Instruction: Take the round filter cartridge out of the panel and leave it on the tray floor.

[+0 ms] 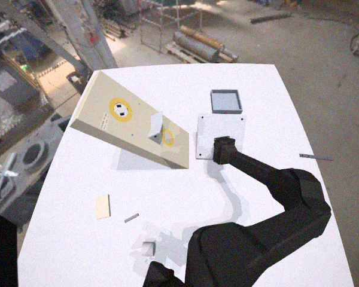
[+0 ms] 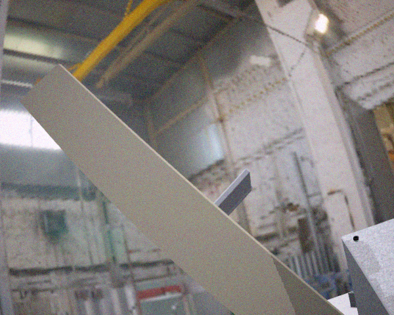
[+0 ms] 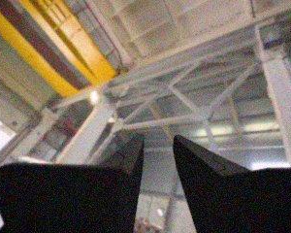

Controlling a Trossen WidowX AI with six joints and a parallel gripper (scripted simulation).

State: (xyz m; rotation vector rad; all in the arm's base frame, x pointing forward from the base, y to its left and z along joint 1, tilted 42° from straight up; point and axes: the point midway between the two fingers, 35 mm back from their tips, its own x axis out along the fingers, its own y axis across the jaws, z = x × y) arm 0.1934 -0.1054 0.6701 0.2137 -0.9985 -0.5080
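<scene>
Right now my gripper tip is 400 mm to the left of the round white filter cartridge, 350 mm above it and 60 mm short of it. The rest, counted from my gripper tip: beige card 620 mm below, 230 mm ahead, 150 mm to the right; then grey tray 640 mm to the right, 620 mm below, 380 mm behind; then grey bracket 440 mm below, 390 mm to the right, 40 mm behind.
</scene>
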